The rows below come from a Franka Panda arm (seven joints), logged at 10 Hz.
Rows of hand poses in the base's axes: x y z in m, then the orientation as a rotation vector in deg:
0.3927 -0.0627 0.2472 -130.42 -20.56 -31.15
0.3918 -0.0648 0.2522 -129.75 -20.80 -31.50
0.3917 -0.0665 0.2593 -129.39 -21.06 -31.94
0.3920 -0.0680 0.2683 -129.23 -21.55 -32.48
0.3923 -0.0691 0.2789 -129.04 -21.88 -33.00
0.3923 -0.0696 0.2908 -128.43 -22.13 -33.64
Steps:
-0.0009 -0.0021 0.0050 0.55 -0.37 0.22
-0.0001 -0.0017 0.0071 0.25 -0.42 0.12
0.0003 -0.0015 0.0090 -0.01 -0.56 0.19
0.0003 -0.0011 0.0106 0.06 -0.49 0.10
0.0000 -0.0005 0.0119 0.47 -0.58 0.12

